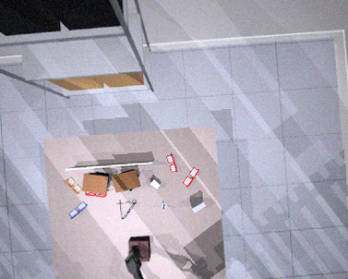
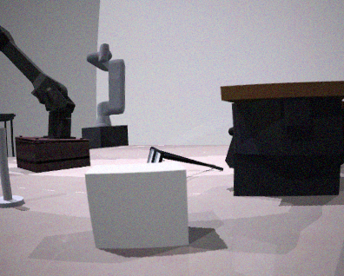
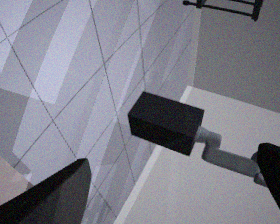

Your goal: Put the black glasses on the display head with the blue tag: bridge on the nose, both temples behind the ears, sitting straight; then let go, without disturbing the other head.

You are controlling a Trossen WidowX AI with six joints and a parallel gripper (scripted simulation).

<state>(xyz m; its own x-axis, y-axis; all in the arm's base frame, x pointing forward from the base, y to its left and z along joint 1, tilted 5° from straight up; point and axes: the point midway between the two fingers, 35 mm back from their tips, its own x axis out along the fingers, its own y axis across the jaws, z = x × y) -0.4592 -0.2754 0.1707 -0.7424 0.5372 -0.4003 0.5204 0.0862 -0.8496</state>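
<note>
The thin post is 76 cm ahead of my gripper tip, 2 cm to the left of it and 24 cm below it. Round my gripper tip: display head: 96 cm ahead, 26 cm to the left, 21 cm below; grey box: 77 cm ahead, 22 cm to the right, 21 cm below; white box: 93 cm ahead, 7 cm to the left, 24 cm below.
</note>
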